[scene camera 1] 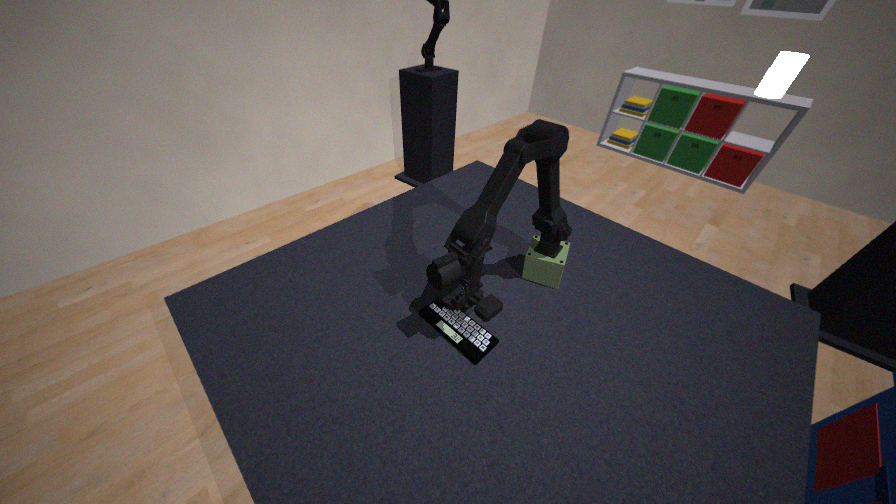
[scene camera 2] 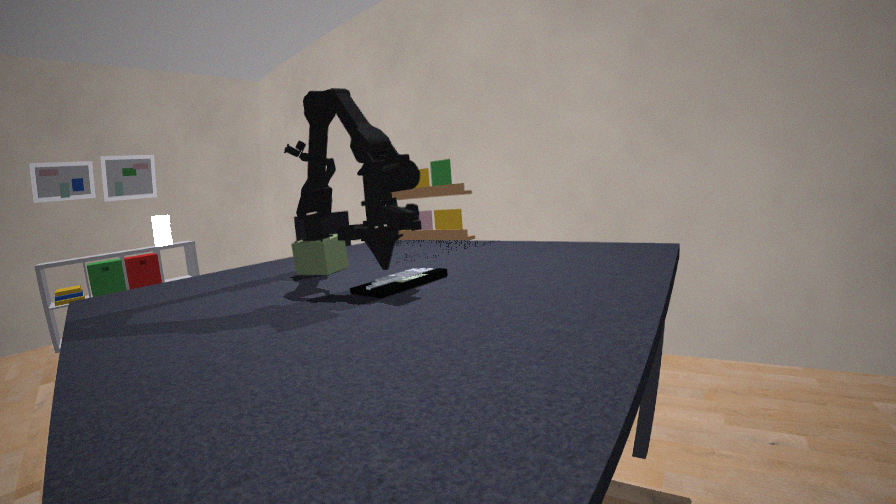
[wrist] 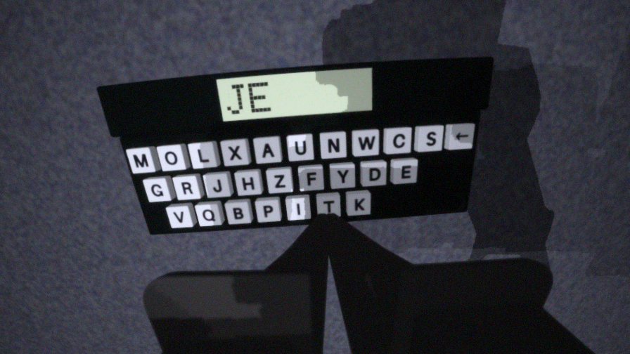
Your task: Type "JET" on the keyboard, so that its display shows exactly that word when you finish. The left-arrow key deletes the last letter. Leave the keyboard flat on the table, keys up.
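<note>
The black keyboard [scene camera 1: 473, 354] [scene camera 2: 375, 291] [wrist: 425, 85] lies flat on the table, its white keys up. Its pale green display [wrist: 295, 95] [scene camera 1: 449, 332] reads "JE" in the wrist view; a shadow covers the display's right part. My gripper [scene camera 2: 384, 267] [wrist: 326, 221] is shut and empty, pointing down. In the wrist view its tips overlap the lower edge of the T key [wrist: 328, 202], between the I key [wrist: 298, 208] and the K key [wrist: 359, 203]. In scene camera 2 the tips appear slightly above the keyboard. The left-arrow key [wrist: 461, 136] is at the top right.
The arm stands on a green base block [scene camera 1: 542, 268] [scene camera 2: 320, 256] on the dark table [scene camera 1: 563, 407] [scene camera 2: 313, 401]. A dark pedestal [scene camera 1: 427, 122] and a shelf unit [scene camera 1: 714, 83] stand beyond the table. Arm shadows fall around the keyboard.
</note>
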